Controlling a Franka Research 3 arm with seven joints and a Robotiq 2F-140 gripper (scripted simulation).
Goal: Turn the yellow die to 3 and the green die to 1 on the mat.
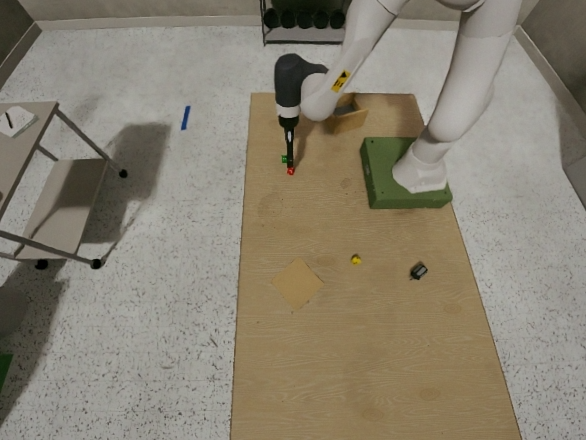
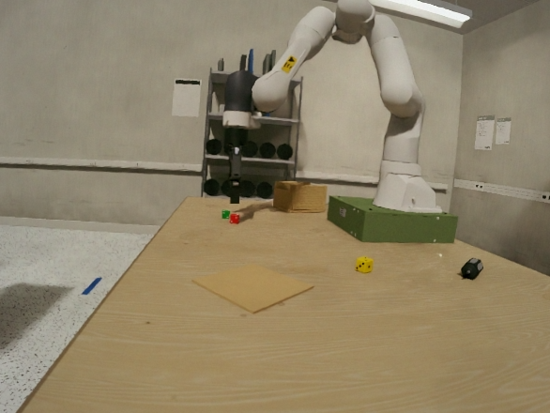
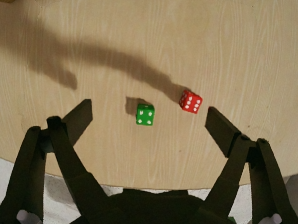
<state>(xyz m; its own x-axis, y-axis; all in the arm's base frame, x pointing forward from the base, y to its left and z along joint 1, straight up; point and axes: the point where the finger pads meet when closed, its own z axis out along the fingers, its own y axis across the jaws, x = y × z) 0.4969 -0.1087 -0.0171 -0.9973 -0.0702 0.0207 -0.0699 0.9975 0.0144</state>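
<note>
Right now my hand is 20 mm short of the green die and 60 mm above it. Round my hand: wooden box: 260 mm behind, 260 mm to the right, 20 mm below; then red die: 10 mm behind, 60 mm to the left, 60 mm below; then yellow die: 260 mm behind, 460 mm to the left, 60 mm below.
</note>
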